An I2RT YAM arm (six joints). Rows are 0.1 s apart.
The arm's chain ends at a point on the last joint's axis. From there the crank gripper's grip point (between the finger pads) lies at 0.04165 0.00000 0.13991 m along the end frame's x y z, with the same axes.
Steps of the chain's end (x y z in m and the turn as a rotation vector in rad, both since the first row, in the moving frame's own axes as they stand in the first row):
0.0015, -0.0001, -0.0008, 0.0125, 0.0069, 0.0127
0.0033, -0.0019, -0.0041, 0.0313, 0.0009, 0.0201
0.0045, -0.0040, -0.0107, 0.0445, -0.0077, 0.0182
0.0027, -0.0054, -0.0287, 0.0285, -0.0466, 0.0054
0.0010, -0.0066, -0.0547, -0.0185, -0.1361, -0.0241
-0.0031, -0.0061, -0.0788, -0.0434, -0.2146, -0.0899
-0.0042, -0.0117, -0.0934, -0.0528, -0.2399, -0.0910
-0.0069, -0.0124, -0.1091, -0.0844, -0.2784, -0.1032
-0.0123, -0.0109, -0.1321, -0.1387, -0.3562, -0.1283
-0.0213, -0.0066, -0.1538, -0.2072, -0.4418, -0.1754
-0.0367, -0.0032, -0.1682, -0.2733, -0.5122, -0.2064
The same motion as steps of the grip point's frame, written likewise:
0.0025, -0.0013, -0.0011, 0.0125, 0.0069, 0.0127
0.0035, -0.0054, -0.0042, 0.0313, 0.0009, 0.0201
0.0035, -0.0095, -0.0105, 0.0445, -0.0077, 0.0182
-0.0039, -0.0092, -0.0270, 0.0285, -0.0466, 0.0054
-0.0183, -0.0047, -0.0504, -0.0185, -0.1361, -0.0241
-0.0337, -0.0023, -0.0732, -0.0434, -0.2146, -0.0899
-0.0384, -0.0064, -0.0876, -0.0528, -0.2399, -0.0910
-0.0465, -0.0025, -0.1034, -0.0844, -0.2784, -0.1032
-0.0625, 0.0070, -0.1274, -0.1387, -0.3562, -0.1283
-0.0825, 0.0213, -0.1518, -0.2072, -0.4418, -0.1754
-0.1062, 0.0346, -0.1699, -0.2733, -0.5122, -0.2064

